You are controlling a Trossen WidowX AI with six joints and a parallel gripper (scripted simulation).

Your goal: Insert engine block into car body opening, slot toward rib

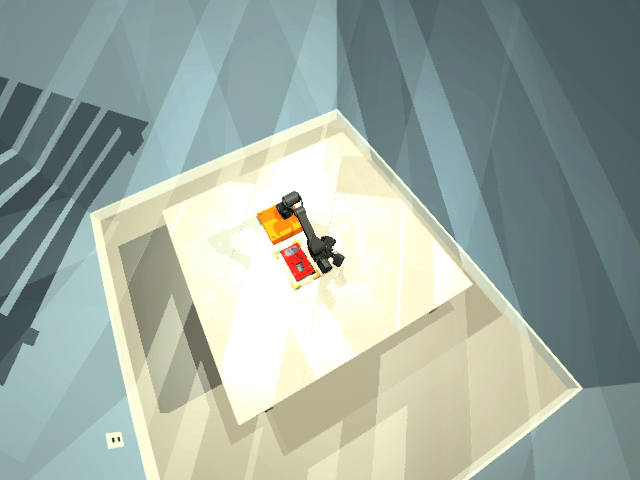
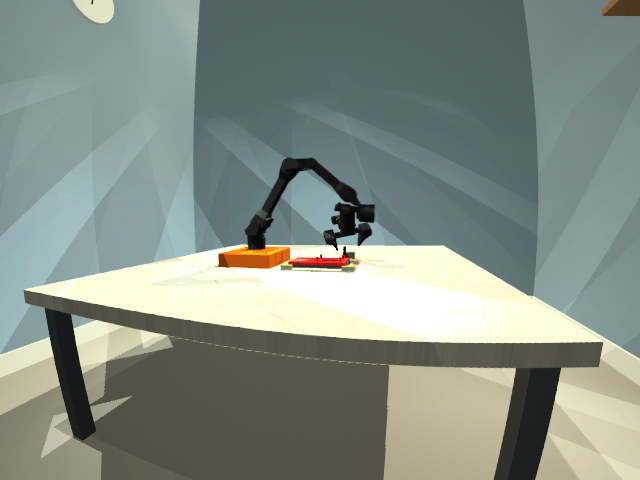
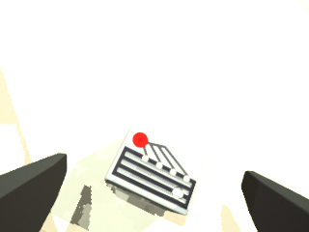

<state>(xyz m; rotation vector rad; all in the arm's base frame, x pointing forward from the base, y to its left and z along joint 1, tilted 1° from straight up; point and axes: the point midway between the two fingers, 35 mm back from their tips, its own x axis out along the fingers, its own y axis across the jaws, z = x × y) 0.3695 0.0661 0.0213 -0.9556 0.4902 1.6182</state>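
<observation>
Now: gripper tip 30 mm above the engine block. From my gripper tip the other things lie so: pale base plate: 180 mm to the right, 70 mm behind, 30 mm below.
</observation>
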